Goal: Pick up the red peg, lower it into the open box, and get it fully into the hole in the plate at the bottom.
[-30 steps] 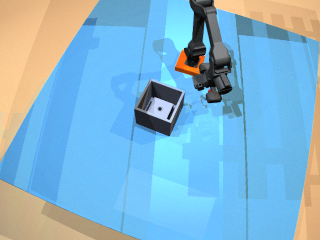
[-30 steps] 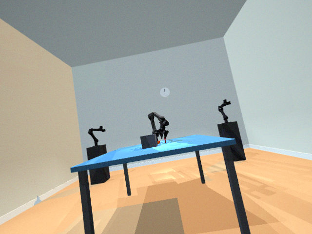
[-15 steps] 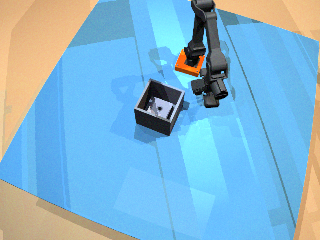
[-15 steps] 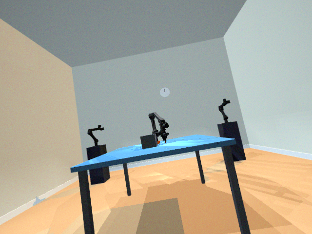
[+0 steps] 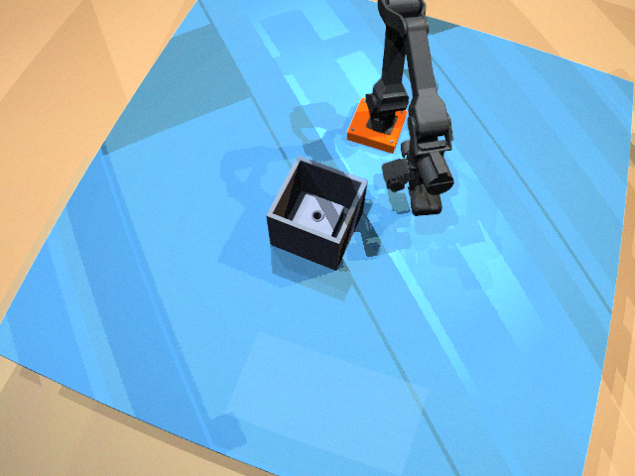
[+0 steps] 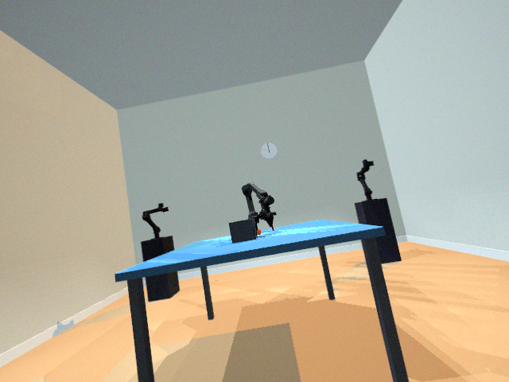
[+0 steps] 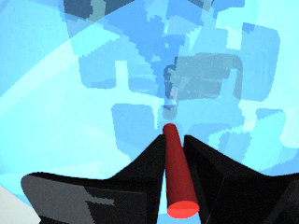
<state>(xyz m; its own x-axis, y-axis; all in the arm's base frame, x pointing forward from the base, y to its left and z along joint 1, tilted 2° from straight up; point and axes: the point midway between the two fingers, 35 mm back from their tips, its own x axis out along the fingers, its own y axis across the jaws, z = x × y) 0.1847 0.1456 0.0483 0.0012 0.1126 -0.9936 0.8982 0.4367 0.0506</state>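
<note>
Right now the grey plate is 130 mm ahead of my gripper tip, 190 mm to the right of it and 10 mm below it. Round my gripper tip: red peg (10 mm to the left, 10 mm above).
</note>
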